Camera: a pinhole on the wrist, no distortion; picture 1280 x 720 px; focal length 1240.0 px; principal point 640.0 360.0 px. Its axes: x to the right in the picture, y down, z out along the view. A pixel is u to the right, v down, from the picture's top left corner.
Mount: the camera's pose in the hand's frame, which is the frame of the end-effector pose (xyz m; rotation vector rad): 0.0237 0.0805 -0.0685 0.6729 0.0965 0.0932
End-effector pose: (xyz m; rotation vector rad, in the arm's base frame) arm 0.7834 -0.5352 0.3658 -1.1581 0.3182 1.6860
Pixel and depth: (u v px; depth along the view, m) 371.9 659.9 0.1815
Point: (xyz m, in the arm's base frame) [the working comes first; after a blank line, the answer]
In the camera's frame: -0.0392 0.0439 0.1815

0.7297 -0.4627 0.4146
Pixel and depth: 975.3 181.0 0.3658
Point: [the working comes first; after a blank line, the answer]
In the camera's frame: 0.0989 -0.0528 0.3658

0.8324 -0.2389 0.3721
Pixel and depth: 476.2 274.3 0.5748
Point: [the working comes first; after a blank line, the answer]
In the camera's frame: -0.0759 -0.0397 0.5748

0.8545 -0.1423 0.6263
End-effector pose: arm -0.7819 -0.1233 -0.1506 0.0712 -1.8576 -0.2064
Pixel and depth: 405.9 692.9 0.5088
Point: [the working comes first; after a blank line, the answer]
In the camera's frame: -0.0961 0.1366 0.5088

-1.1836 -0.2123 -0.3095
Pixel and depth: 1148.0 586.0 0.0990
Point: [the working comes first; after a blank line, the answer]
In the camera's frame: 0.0406 0.0180 0.0990

-0.8183 -0.0955 -0.0781
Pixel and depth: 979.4 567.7 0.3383
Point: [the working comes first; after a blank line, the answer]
In the camera's frame: 0.0926 0.0567 0.3383

-1.0452 -0.1952 -0.0823
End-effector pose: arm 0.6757 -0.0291 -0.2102 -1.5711 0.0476 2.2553
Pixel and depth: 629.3 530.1 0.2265
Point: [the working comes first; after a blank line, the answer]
In the camera's frame: -0.0020 0.0311 0.2265

0.5596 0.0487 -0.1990
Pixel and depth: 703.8 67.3 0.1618
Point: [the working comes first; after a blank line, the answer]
In the camera's frame: 0.0083 -0.0382 0.1618

0.6464 0.0391 -0.2372
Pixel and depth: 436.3 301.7 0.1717
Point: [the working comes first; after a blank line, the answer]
In the camera's frame: -0.0282 -0.0081 0.1717

0.6272 0.0233 -0.1958
